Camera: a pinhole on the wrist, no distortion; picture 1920 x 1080 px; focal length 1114.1 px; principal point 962.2 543.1 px. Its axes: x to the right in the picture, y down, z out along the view. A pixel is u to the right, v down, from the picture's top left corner.
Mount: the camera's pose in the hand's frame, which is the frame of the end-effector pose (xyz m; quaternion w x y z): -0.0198 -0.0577 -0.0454 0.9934 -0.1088 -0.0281 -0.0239
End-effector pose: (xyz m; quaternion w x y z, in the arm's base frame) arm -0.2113 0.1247 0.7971 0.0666 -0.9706 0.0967 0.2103
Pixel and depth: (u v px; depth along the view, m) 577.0 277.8 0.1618
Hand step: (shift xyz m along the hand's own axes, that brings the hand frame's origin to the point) -0.0858 -0.0578 0.1172
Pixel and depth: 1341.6 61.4 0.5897
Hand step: 0.1370 -0.1864 0.5964
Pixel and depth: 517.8 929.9 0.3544
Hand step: -0.1721 0.1452 0.2650
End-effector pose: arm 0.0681 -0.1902 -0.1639 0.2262 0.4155 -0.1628 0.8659
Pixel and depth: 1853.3 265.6 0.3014
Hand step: 0.2013 -0.0753 0.2792
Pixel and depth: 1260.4 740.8 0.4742
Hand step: 0.0873 0.1222 0.4065
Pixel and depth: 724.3 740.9 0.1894
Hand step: -0.0679 0.0180 0.1295
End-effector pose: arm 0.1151 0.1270 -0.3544 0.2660 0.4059 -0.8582 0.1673
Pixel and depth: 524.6 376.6 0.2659
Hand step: -0.1395 -0.0343 0.2159
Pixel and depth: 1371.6 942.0 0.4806
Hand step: 0.1412 0.2073 0.3969
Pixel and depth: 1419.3 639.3 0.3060
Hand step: 0.0913 0.0294 0.2549
